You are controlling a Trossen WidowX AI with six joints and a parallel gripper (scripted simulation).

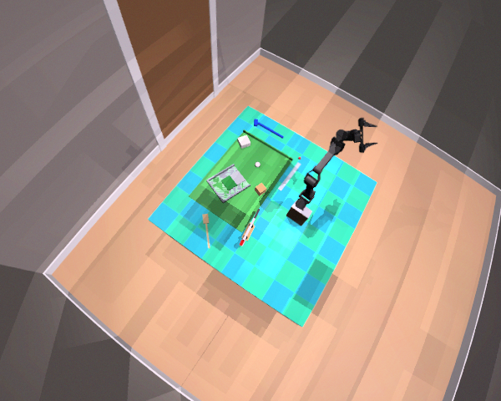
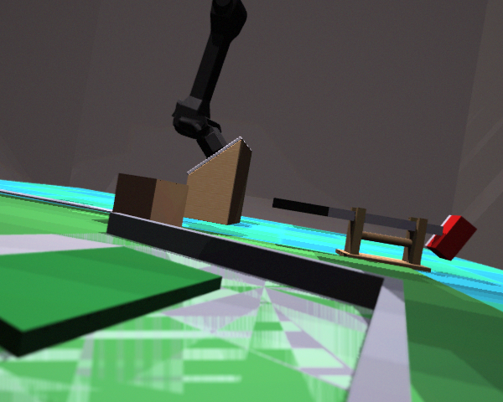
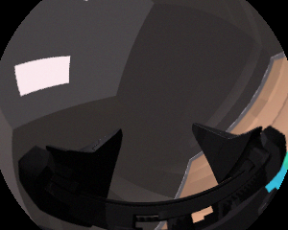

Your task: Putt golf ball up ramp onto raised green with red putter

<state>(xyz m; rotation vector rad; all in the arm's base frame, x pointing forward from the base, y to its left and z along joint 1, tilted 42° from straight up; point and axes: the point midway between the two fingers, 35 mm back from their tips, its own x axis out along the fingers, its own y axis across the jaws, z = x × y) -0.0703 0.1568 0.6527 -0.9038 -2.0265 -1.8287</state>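
My gripper tip is now 49 cm short of the brown block, 28 cm to the right of it and 71 cm above it. From my gripper tip the other things lie so: white golf ball 61 cm ahead, 9 cm to the left, 72 cm below; red putter 42 cm ahead, 59 cm to the left, 68 cm below; rack 43 cm ahead, 60 cm to the left, 71 cm below.
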